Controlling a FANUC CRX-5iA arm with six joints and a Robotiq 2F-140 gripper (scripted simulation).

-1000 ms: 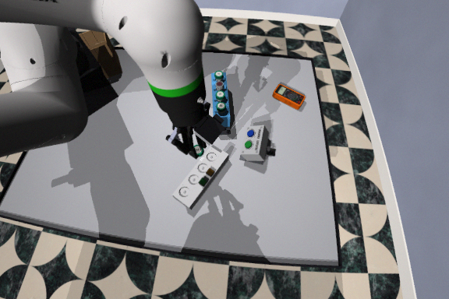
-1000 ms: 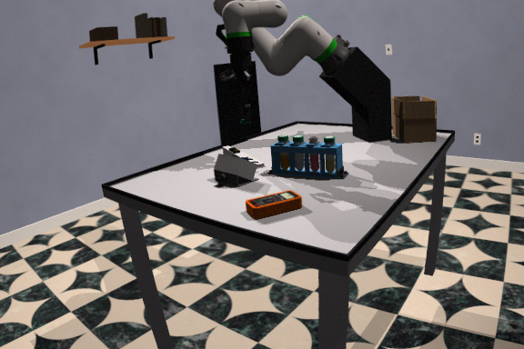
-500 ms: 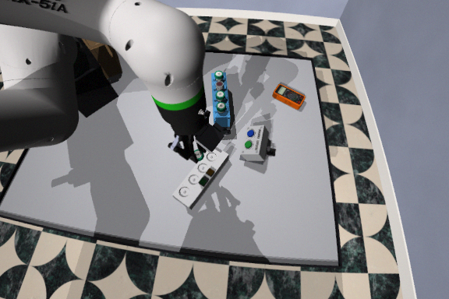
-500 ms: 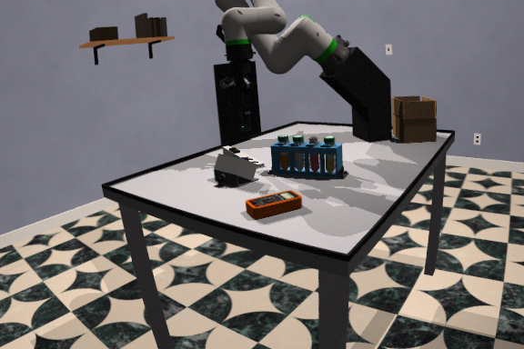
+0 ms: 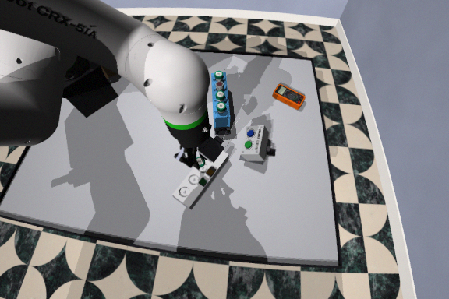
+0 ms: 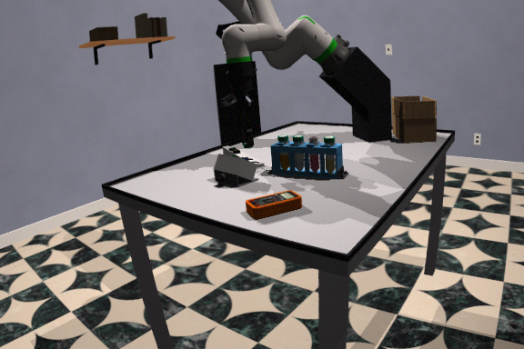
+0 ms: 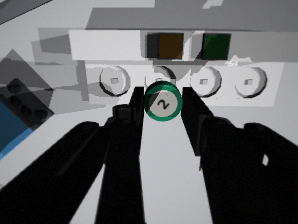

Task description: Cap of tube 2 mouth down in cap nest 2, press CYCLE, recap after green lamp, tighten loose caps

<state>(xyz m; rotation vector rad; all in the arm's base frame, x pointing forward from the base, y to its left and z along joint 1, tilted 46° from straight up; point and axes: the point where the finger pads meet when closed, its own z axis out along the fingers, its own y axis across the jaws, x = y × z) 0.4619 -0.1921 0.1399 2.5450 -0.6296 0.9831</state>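
My gripper is now 18 cm short of the blue cycle key, 10 cm to the right of it and 3 cm above it. The rest, counted from my hand: green ready key (17 cm ahead, 5 cm to the left, 3 cm below); key housing (19 cm ahead, 7 cm to the left, 4 cm below); cap (3 cm below).
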